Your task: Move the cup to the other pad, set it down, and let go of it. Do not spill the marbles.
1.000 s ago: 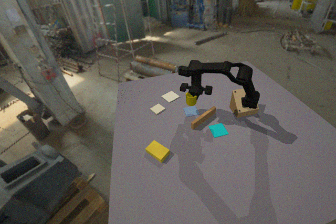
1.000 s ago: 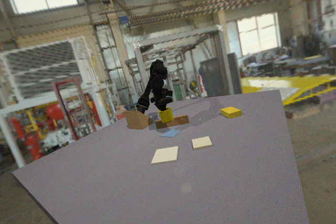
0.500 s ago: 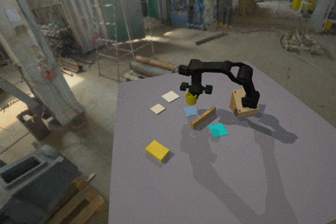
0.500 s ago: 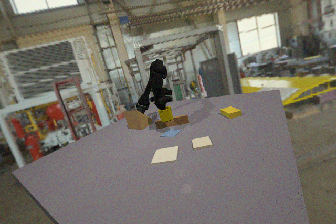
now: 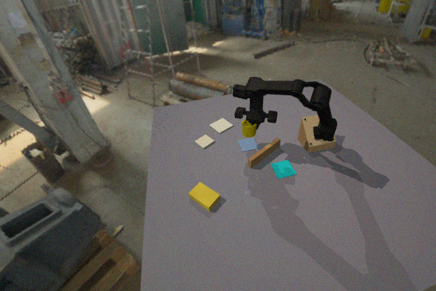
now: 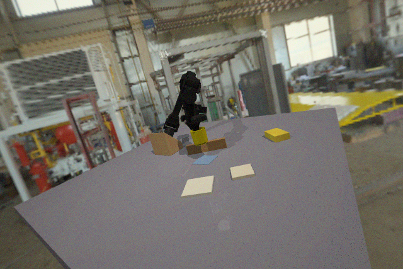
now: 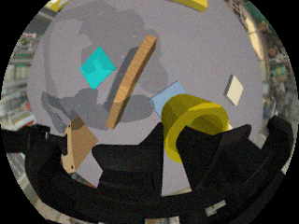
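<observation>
My gripper tip is 90 mm past the cyan pad, 170 mm to the right of it and 120 mm above it. The rest, counted from my gripper tip: yellow cup: 20 mm ahead, 10 mm to the right; then wooden bar: 30 mm behind, 70 mm to the left, 100 mm below.
</observation>
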